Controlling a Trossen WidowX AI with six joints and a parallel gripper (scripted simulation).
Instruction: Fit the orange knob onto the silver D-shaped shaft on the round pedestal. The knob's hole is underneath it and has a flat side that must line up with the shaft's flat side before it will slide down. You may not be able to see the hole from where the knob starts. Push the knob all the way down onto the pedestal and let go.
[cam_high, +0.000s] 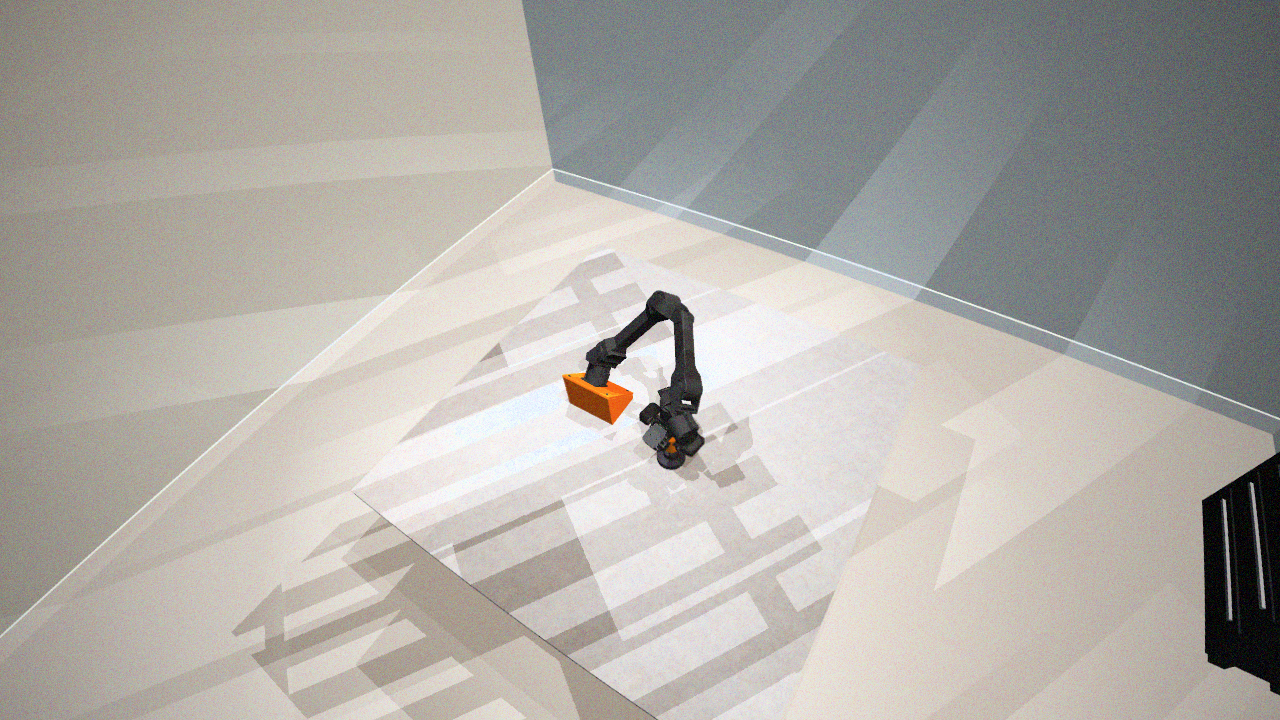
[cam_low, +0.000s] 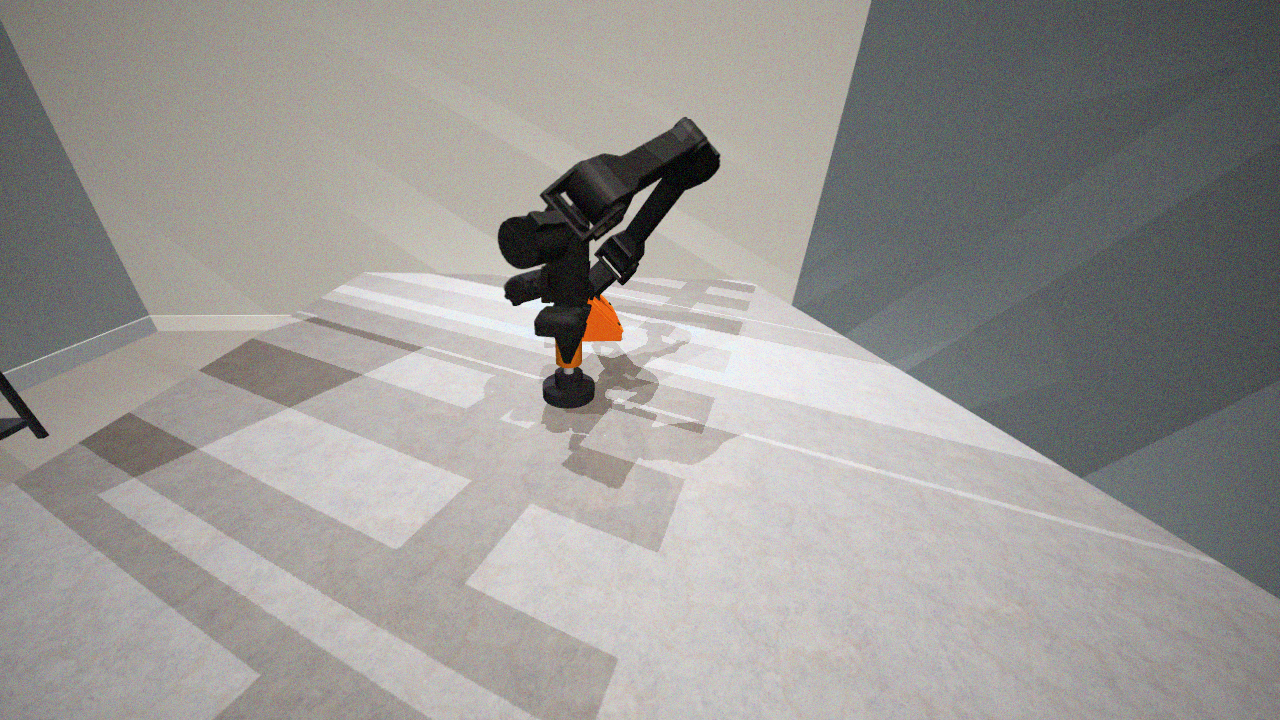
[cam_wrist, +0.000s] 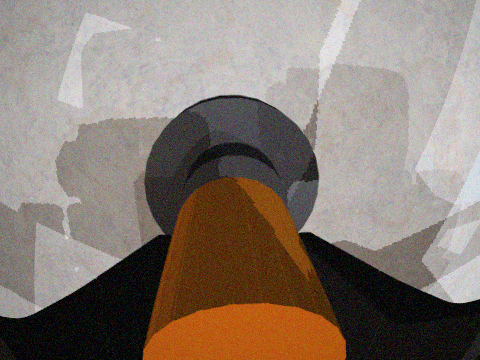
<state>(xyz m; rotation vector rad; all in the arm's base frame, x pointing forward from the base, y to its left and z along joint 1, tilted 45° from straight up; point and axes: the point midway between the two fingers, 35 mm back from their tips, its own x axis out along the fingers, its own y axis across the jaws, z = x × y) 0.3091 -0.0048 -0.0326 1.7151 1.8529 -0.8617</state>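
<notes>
The orange knob lies 30 mm above my gripper tip. Also, from my gripper tip: round dark pedestal: 40 mm below.
</notes>
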